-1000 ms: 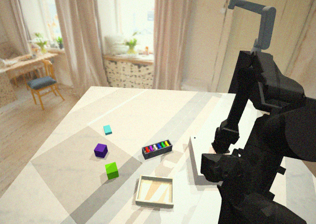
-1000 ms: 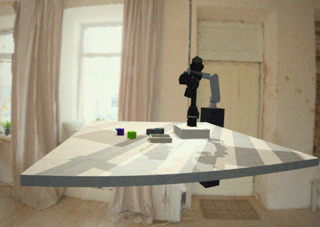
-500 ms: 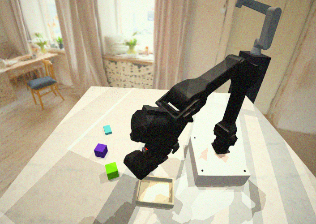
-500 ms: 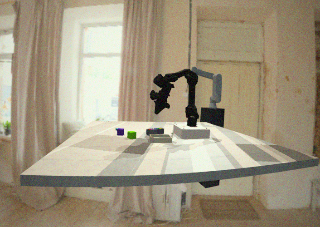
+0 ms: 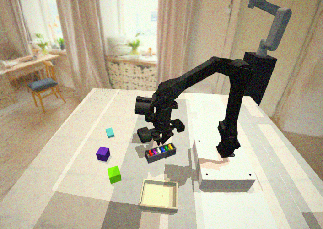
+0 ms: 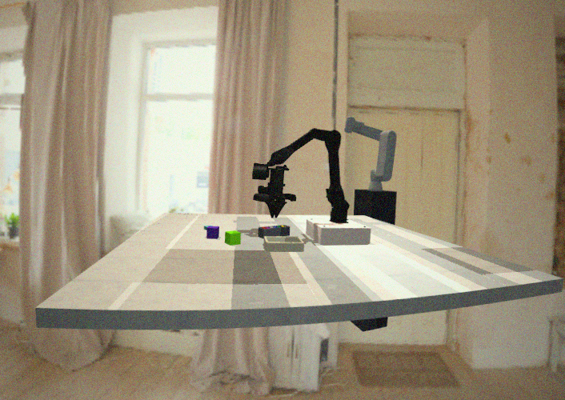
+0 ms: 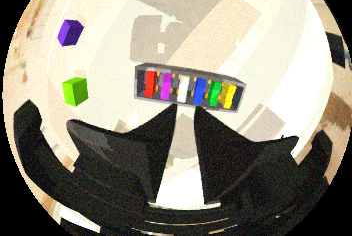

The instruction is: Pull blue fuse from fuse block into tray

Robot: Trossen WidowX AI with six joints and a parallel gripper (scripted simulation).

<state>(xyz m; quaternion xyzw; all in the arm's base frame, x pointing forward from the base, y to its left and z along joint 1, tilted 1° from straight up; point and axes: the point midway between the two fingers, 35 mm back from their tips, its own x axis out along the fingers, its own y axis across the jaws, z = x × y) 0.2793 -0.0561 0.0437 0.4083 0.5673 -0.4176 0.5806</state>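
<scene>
Right now the blue fuse is 1 cm behind my gripper tip, 1 cm to the right of it and 5 cm below it. The rest, counted from my gripper tip: cream tray (2 cm ahead, 19 cm to the left, 8 cm below).
</scene>
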